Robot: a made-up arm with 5 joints. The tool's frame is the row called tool.
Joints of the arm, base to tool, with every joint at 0 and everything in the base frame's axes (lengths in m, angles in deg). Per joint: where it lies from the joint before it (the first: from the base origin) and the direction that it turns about. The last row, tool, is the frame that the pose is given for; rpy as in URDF.
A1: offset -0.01 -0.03 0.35 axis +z
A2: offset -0.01 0 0.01 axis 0 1 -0.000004
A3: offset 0.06 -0.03 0.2 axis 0 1 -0.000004
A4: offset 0.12 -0.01 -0.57 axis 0 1 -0.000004
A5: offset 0.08 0.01 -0.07 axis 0 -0.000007 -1
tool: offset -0.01 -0.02 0 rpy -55.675 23.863 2.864
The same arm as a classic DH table. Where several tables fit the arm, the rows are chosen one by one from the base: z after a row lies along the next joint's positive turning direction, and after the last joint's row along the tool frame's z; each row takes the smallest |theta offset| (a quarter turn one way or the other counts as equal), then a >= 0, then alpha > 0; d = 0 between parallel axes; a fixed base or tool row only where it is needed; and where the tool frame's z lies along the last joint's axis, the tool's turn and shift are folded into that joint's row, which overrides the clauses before.
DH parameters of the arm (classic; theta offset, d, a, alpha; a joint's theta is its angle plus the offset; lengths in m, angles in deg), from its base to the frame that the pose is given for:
base (fixed): 71.57 0 -0.0316 0
A1: -71.57 0.36 -0.01 -90
A2: -73.3 0 0.2088 0
A3: -28.59 0 -0.5825 0
A4: -78.11 -0.03 -0.08 90
A5: 12.58 0.0569 0.0054 -121.04
tool (fixed): -151.82 -0.0253 0 0

